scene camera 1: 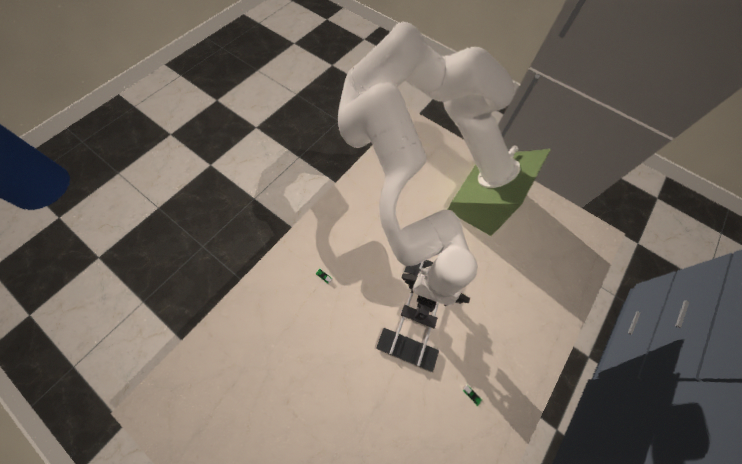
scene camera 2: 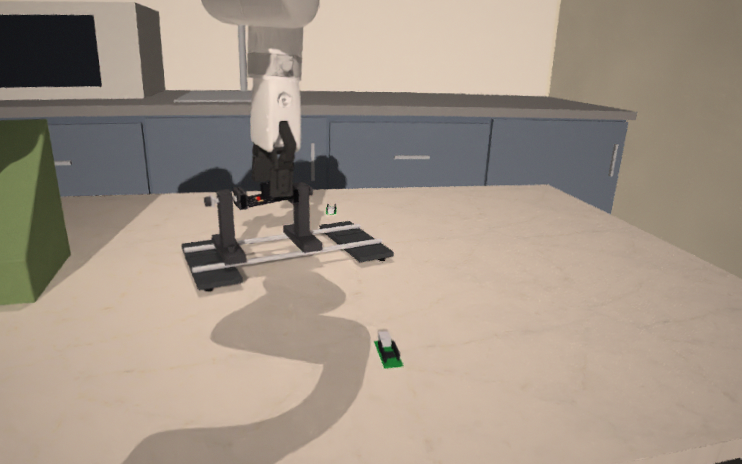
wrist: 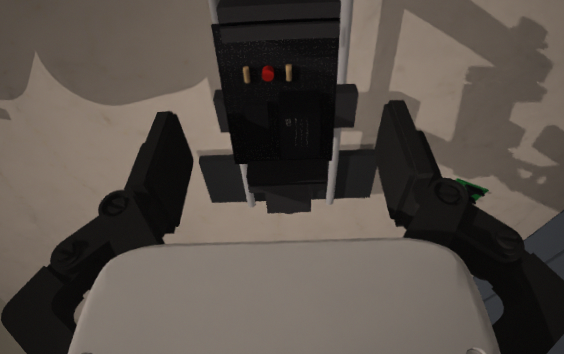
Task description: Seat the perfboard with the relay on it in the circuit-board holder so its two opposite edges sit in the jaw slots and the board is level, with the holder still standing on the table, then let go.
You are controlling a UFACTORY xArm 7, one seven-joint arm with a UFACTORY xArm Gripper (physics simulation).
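Frame: origin at the arm's base, x left, y back, z up, level; millimetres.
Seen in the pictures: gripper, between the fingertips: (scene camera 2: pixel 271 188) (wrist: pixel 281 130); arm's base, origin of its link: (scene camera 1: pixel 498 174).
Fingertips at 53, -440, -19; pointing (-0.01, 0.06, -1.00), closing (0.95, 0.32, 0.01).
Pixels of each thing's middle, then the offset from my fingertips to it, as dx, dy, dz.
- black circuit-board holder, middle of its body: (wrist: pixel 285 99) (scene camera 2: pixel 285 222) (scene camera 1: pixel 423 305) +8, -20, -57
- dark perfboard, middle of its body: (wrist: pixel 279 111) (scene camera 2: pixel 266 191) (scene camera 1: pixel 429 291) -2, +6, -5
- black relay, middle of its body: (wrist: pixel 298 124) (scene camera 2: pixel 269 189) +7, +3, -3
The black circuit-board holder (scene camera 1: pixel 393 343) (scene camera 2: pixel 225 227) (wrist: pixel 220 180) stands upright on the table on its two feet. The dark perfboard (scene camera 2: pixel 252 204) (wrist: pixel 250 55) lies between the holder's two jaws, high above the rods, and looks about level in scene camera 2. Its two opposite edges meet the jaws; how deep they sit in the slots is too dark to tell. The black relay (wrist: pixel 300 132) is on top, near a red part and two tan parts. My gripper (scene camera 2: pixel 280 186) (wrist: pixel 281 130) is open, its fingers wide apart on either side of the board, touching neither side in the wrist view.
One small green board (scene camera 1: pixel 323 275) (scene camera 2: pixel 388 355) lies apart from the holder. Another small green board (scene camera 1: pixel 472 395) (scene camera 2: pixel 331 209) (wrist: pixel 471 190) lies on the holder's other side, toward the cabinets. The arm's green base block (scene camera 1: pixel 492 192) (scene camera 2: pixel 27 218) stands behind the holder.
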